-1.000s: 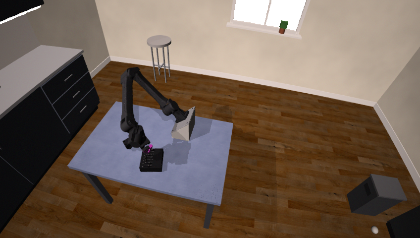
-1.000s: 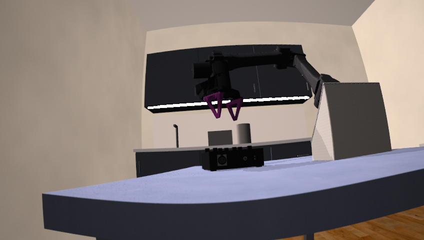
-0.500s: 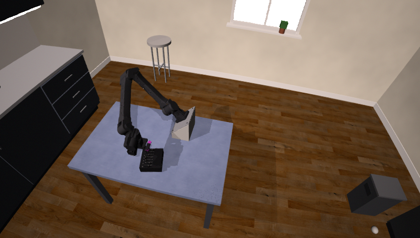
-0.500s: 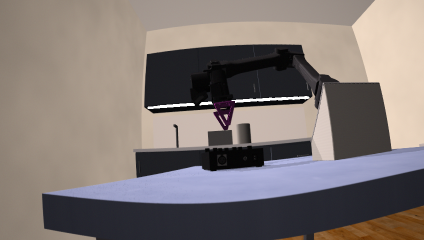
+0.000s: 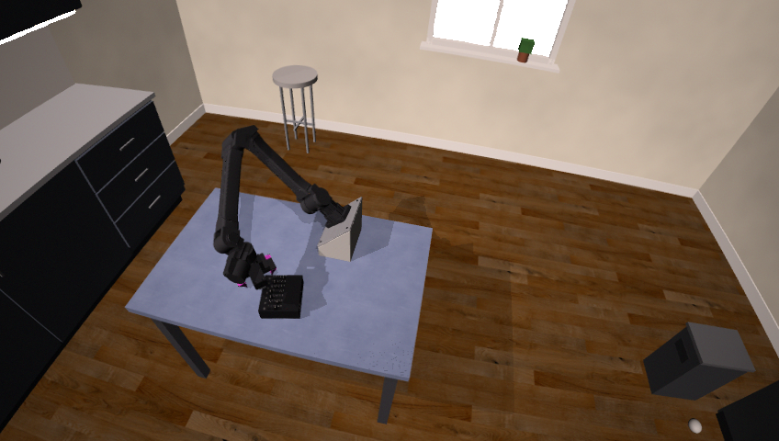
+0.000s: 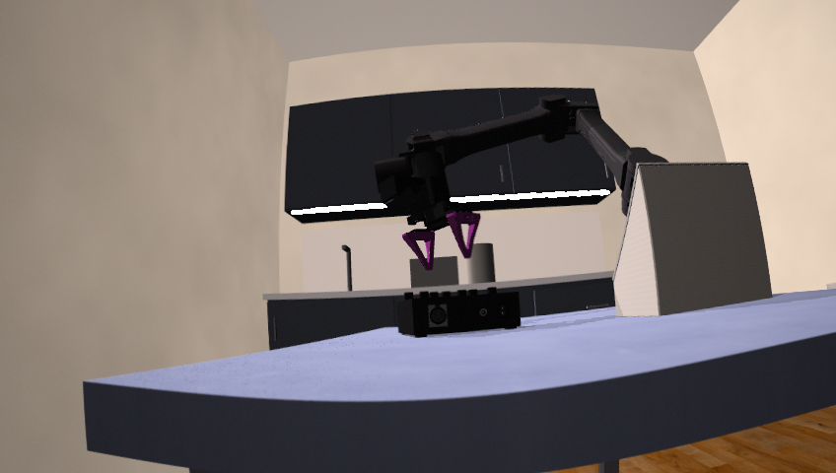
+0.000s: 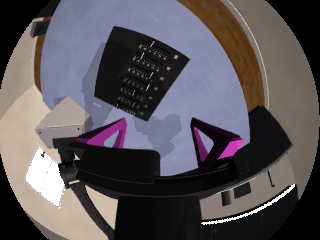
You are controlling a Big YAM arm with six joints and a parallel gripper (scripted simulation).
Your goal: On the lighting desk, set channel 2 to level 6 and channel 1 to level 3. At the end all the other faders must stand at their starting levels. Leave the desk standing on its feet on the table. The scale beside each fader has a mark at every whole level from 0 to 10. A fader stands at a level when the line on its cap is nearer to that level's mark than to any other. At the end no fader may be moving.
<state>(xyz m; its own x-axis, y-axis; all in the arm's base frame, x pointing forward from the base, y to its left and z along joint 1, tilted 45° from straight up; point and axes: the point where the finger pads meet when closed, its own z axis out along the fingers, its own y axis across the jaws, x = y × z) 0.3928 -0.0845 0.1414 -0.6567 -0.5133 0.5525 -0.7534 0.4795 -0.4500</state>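
My gripper is now 70 mm past the fader, 60 mm above it and 50 mm to the right of it.
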